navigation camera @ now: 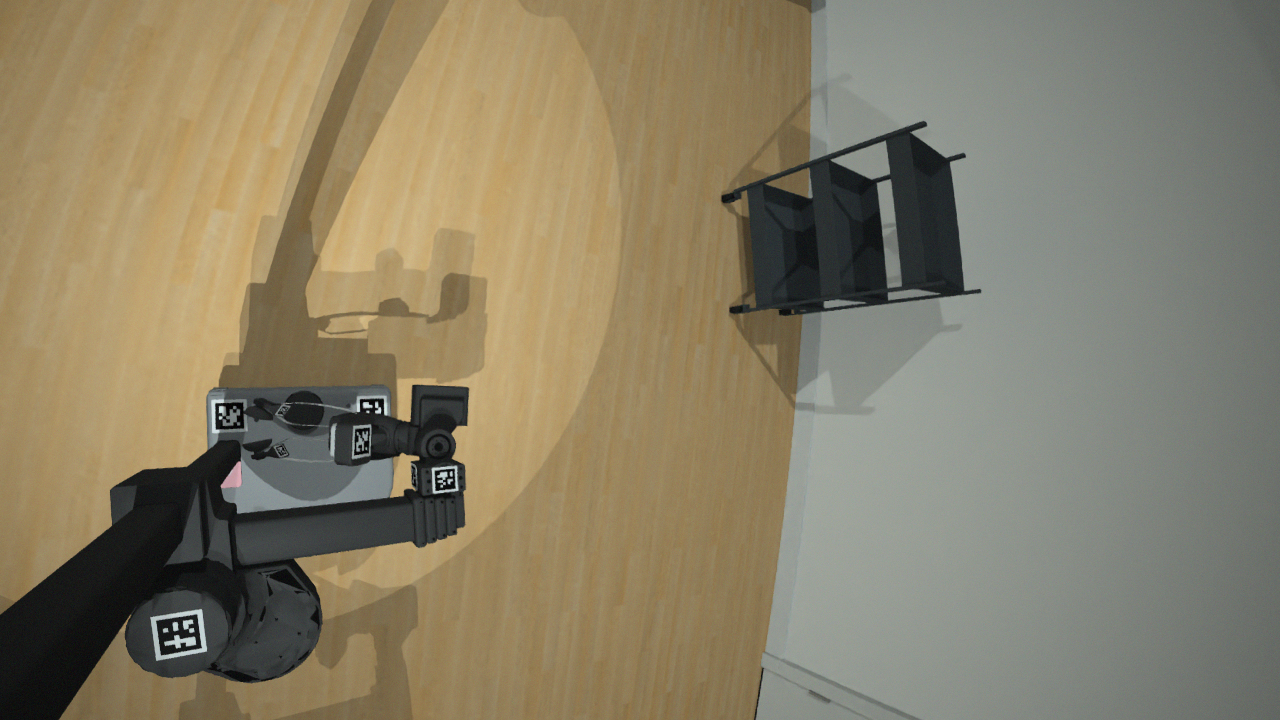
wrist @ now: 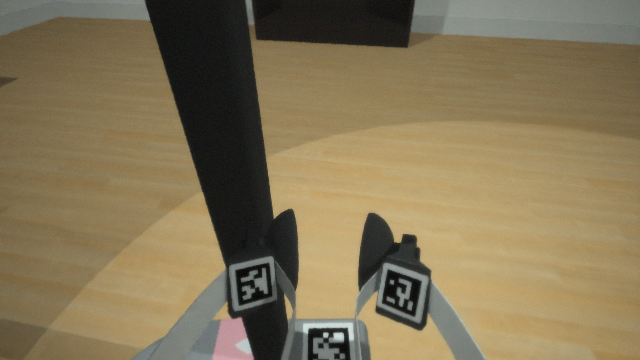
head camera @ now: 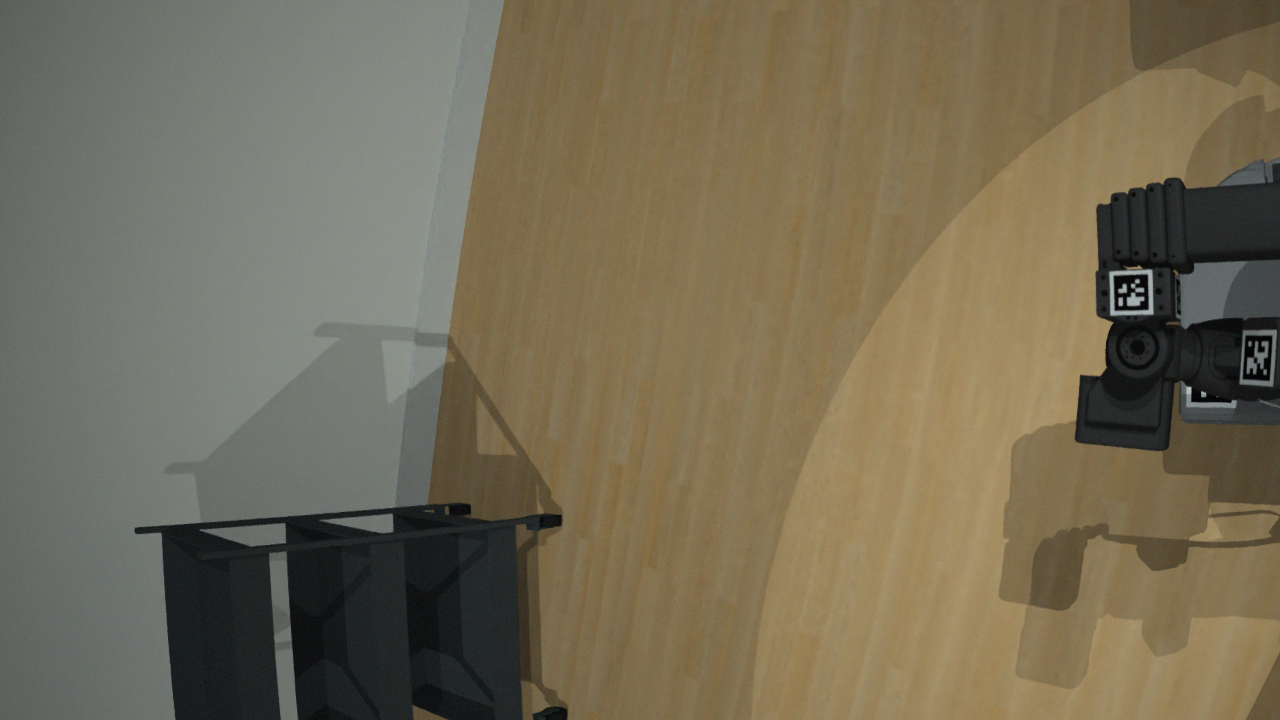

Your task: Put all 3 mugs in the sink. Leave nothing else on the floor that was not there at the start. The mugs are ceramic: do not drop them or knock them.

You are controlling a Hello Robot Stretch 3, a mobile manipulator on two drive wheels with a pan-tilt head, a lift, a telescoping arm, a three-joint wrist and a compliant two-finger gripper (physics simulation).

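Seen in the pictures: gripper, between the fingertips: [navigation camera: 245, 428] [wrist: 330, 237]; robot's base, origin of its link: [navigation camera: 303, 408].
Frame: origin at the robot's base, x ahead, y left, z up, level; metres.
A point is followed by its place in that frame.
Observation:
My gripper [navigation camera: 259, 429] {x -0.006, y 0.082, z 0.409 m} [wrist: 330, 237] {x -0.006, y 0.082, z 0.409 m} is open, with its two dark fingertips well apart and floor showing between them. It is folded back over my own base [navigation camera: 371, 488] {x -0.159, y -0.123, z 0.160 m}. In the head camera view my wrist and part of the arm show at the right edge, and the fingertips are out of view. None of the mugs shows in any view. The sink does not show either.
A dark three-tier shelf unit [head camera: 250, 626] {x 0.403, y -1.346, z 0.701 m} [navigation camera: 935, 223] {x 0.530, y -1.656, z 0.663 m} stands against the pale wall [head camera: 223, 179] {x -0.376, y -1.707, z 0.611 m} [navigation camera: 1074, 447] {x -0.185, y -1.744, z 1.020 m}. A white cabinet [navigation camera: 792, 698] {x -1.232, y -1.525, z 0.168 m} shows partly at the navigation view's bottom edge. A dark cabinet [wrist: 332, 25] {x 0.068, y 1.744, z 0.091 m} stands behind my mast [wrist: 220, 125] {x -0.064, y 0.116, z 0.461 m} in the wrist view.

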